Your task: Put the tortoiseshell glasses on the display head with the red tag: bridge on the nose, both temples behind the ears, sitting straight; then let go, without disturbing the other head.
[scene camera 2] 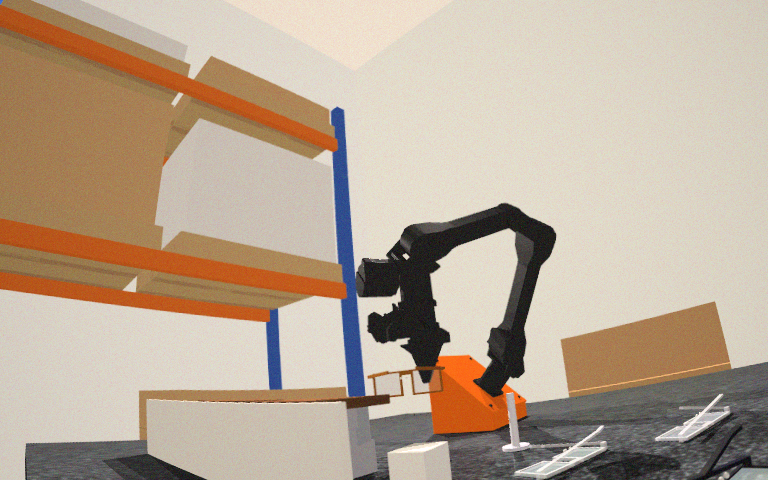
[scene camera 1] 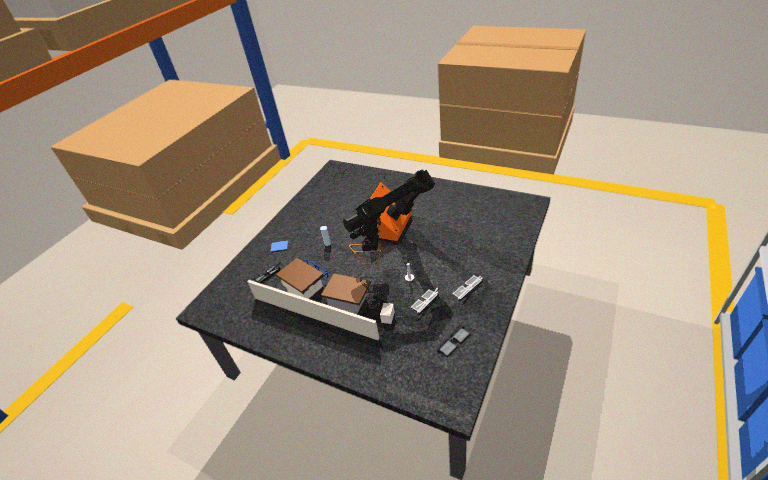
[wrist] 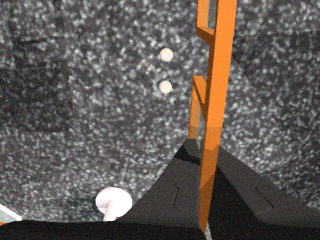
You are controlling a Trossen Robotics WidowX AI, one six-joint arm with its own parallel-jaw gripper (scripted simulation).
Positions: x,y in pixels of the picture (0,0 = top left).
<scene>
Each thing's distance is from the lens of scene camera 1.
white panel (scene camera 1: 348,321): 174 cm
display head (scene camera 1: 298,276): 190 cm
</scene>
